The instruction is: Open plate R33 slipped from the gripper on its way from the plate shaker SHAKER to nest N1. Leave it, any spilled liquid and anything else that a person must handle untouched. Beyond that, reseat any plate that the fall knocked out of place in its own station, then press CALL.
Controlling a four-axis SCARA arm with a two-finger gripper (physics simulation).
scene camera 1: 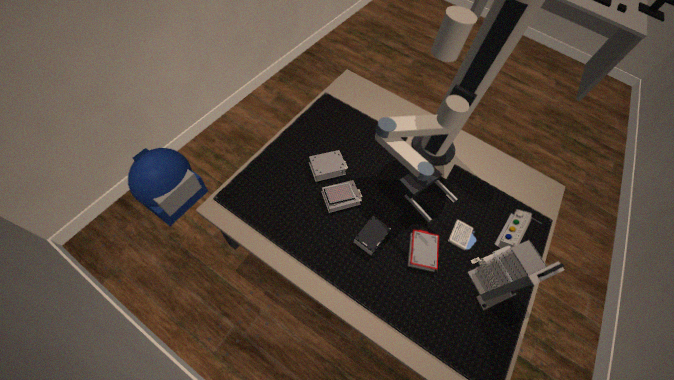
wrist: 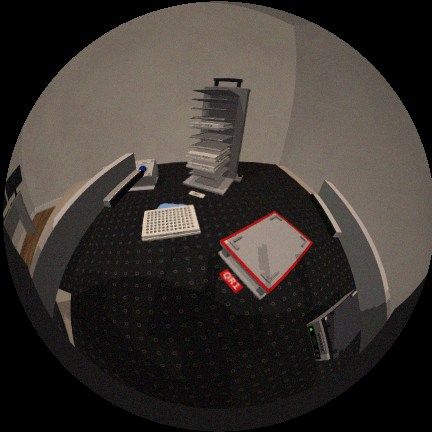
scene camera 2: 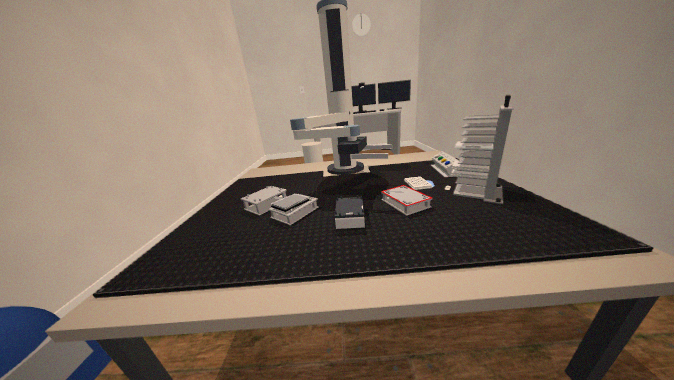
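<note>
Plate R33, a white welled plate, lies on the mat, with a blue spill at its far edge in the wrist view. My gripper is open and empty, high above the mat. The dark shaker bears no plate. One grey nest is empty; a pinkish-topped plate sits on the other, and I cannot tell if it is level. The button box has unreadable labels.
Red-rimmed station QR1 bears no plate and stands beside R33. A tall shelf rack holding several plates stands near the button box. A blue bin stands off the table.
</note>
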